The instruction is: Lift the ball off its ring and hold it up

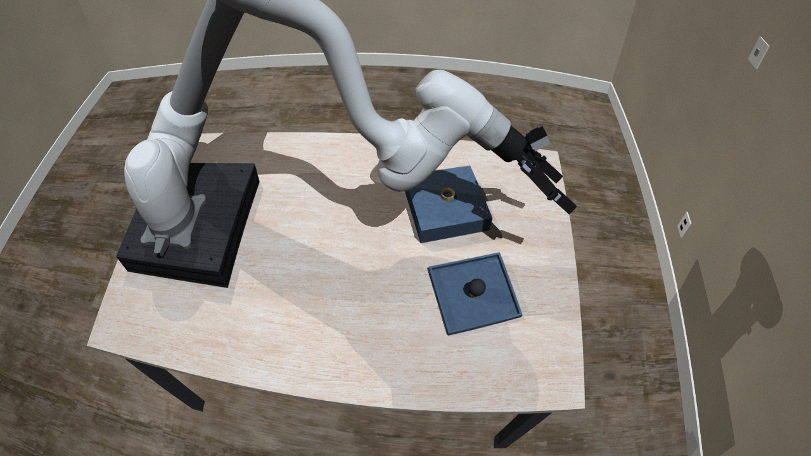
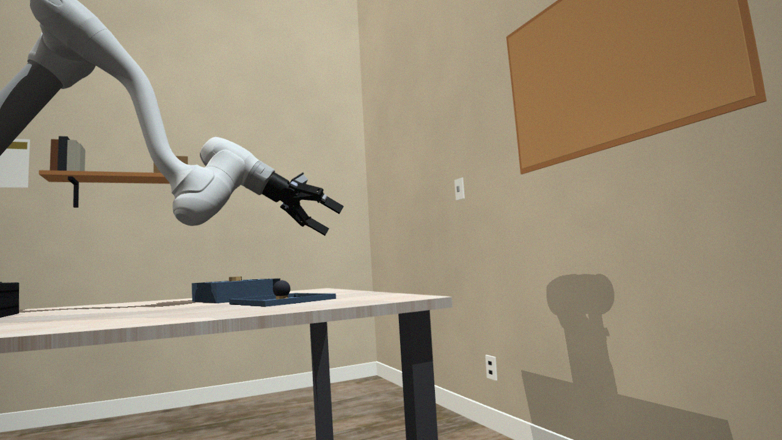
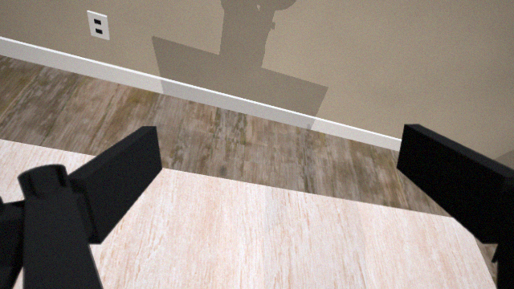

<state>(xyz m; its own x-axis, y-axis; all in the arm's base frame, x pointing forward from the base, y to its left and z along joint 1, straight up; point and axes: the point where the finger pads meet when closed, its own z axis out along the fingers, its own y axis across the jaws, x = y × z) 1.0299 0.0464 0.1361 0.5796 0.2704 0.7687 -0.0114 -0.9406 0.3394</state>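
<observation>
Now: hand 200 mm past the dark grey ball, 190 mm above it and 160 mm to the left of it. The rest, counted from my hand: tray: 210 mm below, 200 mm behind, 160 mm to the right.
</observation>
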